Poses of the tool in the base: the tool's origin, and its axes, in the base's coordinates. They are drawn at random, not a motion.
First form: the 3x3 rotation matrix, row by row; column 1 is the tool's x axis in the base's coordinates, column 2 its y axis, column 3 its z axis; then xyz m. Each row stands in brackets.
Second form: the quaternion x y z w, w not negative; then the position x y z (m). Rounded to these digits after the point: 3 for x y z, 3 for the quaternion.
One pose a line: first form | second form
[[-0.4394, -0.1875, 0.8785], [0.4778, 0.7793, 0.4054], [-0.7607, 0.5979, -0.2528]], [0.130, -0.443, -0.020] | 0.092, 0.786, 0.319, 0.521, 0.130, -0.443, -0.020
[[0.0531, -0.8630, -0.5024], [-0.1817, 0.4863, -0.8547], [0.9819, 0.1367, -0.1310]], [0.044, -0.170, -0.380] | 0.418, -0.625, 0.287, 0.593, 0.044, -0.170, -0.380
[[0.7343, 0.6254, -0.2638], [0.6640, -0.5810, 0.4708], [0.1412, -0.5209, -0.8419]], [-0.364, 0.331, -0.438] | -0.888, -0.363, 0.035, 0.279, -0.364, 0.331, -0.438
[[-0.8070, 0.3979, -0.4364], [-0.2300, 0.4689, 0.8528], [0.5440, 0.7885, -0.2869]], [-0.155, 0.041, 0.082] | -0.052, -0.800, -0.513, 0.306, -0.155, 0.041, 0.082
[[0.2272, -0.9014, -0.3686], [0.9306, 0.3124, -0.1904], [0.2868, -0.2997, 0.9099]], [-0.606, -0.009, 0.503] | -0.035, -0.209, 0.585, 0.783, -0.606, -0.009, 0.503
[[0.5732, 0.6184, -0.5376], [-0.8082, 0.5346, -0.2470], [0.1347, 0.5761, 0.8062]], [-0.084, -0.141, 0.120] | 0.241, -0.197, -0.418, 0.854, -0.084, -0.141, 0.120
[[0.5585, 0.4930, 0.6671], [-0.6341, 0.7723, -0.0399], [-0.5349, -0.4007, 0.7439]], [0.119, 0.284, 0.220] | -0.103, 0.343, -0.321, 0.877, 0.119, 0.284, 0.220
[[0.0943, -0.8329, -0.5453], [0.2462, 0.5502, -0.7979], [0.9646, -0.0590, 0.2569]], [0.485, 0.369, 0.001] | 0.268, -0.547, 0.391, 0.689, 0.485, 0.369, 0.001
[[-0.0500, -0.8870, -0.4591], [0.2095, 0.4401, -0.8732], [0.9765, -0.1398, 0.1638]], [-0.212, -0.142, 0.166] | 0.294, -0.576, 0.440, 0.623, -0.212, -0.142, 0.166
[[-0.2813, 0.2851, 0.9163], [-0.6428, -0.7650, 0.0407], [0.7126, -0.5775, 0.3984]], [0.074, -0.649, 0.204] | -0.521, 0.172, -0.782, 0.297, 0.074, -0.649, 0.204
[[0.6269, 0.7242, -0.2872], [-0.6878, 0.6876, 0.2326], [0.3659, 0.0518, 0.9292]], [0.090, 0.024, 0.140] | -0.050, -0.181, -0.392, 0.901, 0.090, 0.024, 0.140
